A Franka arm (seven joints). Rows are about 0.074 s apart.
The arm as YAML. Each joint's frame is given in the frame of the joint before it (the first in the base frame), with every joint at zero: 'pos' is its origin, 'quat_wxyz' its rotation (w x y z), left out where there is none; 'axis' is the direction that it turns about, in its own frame. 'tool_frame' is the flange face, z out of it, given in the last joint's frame.
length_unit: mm
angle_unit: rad
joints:
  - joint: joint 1
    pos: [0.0, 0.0, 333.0]
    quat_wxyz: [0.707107, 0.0, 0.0, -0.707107]
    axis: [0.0, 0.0, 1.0]
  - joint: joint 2
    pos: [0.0, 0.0, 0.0]
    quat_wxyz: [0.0, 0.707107, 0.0, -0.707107]
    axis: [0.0, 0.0, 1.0]
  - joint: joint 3
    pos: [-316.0, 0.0, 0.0]
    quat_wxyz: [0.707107, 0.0, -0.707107, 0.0]
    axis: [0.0, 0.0, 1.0]
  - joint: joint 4
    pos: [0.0, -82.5, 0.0]
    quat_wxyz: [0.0, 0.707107, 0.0, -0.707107]
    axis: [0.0, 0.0, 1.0]
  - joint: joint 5
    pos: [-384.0, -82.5, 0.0]
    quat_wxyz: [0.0, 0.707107, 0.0, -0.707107]
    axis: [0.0, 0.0, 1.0]
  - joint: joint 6
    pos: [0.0, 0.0, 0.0]
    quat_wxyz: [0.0, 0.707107, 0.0, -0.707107]
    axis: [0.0, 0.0, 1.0]
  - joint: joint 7
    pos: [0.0, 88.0, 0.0]
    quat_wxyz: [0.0, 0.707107, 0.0, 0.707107]
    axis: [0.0, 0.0, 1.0]
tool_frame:
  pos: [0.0, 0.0, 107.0]
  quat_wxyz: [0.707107, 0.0, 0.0, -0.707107]
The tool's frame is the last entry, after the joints.
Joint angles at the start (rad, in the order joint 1, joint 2, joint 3, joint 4, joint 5, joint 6, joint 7):
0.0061 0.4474 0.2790 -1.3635 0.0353 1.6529 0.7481
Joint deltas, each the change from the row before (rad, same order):
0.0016 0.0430 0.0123 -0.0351 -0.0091 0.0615 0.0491
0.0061 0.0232 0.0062 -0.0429 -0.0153 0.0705 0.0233
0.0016 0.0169 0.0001 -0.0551 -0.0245 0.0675 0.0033
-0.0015 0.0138 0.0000 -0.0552 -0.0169 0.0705 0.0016
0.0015 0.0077 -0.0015 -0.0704 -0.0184 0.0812 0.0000
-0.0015 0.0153 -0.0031 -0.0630 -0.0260 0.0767 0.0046
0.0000 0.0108 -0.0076 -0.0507 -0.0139 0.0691 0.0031
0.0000 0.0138 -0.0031 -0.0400 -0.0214 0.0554 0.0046
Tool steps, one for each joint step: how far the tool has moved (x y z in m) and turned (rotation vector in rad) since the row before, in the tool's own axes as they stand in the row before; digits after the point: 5 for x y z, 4 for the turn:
0.00838 -0.00936 0.03854 -0.0067 -0.0150 0.0407
0.00322 -0.00752 0.02971 -0.0022 0.0087 0.0121
0.00413 -0.00012 0.03143 -0.0160 0.0114 -0.0028
0.00286 0.00141 0.02890 -0.0062 0.0101 -0.0022
-0.00177 0.00261 0.03131 -0.0074 0.0129 -0.0091
-0.00036 0.00541 0.03241 -0.0126 0.0126 -0.0055
-0.00035 0.00564 0.02431 -0.0007 0.0122 -0.0002
-0.00224 0.00406 0.02196 -0.0066 0.0106 -0.0075

